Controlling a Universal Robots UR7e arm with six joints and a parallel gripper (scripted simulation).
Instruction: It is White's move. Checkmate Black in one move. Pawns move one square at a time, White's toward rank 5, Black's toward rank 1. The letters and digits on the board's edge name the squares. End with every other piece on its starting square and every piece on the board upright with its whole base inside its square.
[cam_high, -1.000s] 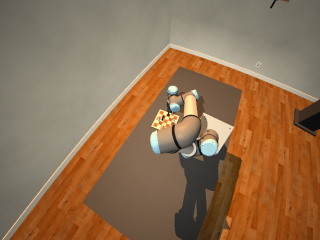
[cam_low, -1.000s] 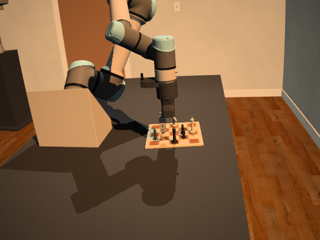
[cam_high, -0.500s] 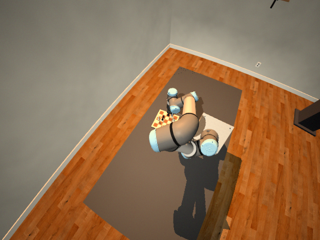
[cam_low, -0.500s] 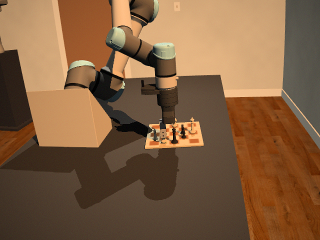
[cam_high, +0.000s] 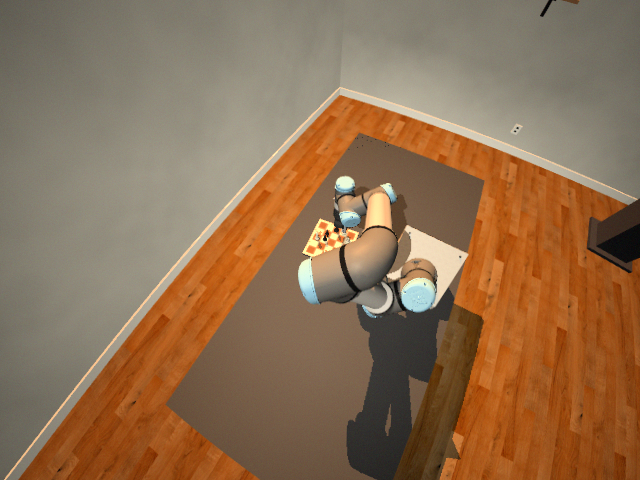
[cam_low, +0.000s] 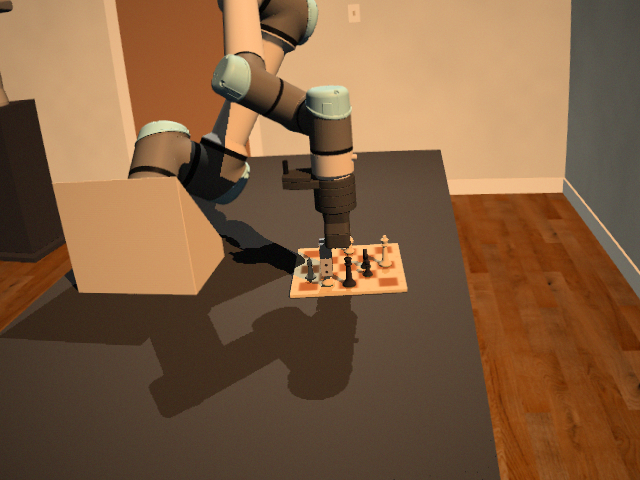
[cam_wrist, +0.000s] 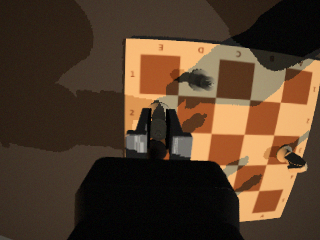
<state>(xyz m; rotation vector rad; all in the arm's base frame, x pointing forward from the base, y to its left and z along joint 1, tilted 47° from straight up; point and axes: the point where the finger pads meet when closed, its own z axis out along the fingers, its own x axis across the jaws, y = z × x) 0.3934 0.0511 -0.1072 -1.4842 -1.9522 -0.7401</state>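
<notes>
Right now the black king is 40 mm ahead of my hand, 10 mm to the left of it and 10 mm below it. From my hand the other things lie so: board (20 mm ahead, 80 mm to the left, 50 mm below); white pawn (40 mm behind, 30 mm to the left, 20 mm below); white queen (90 mm ahead, 100 mm to the left, 10 mm below).
</notes>
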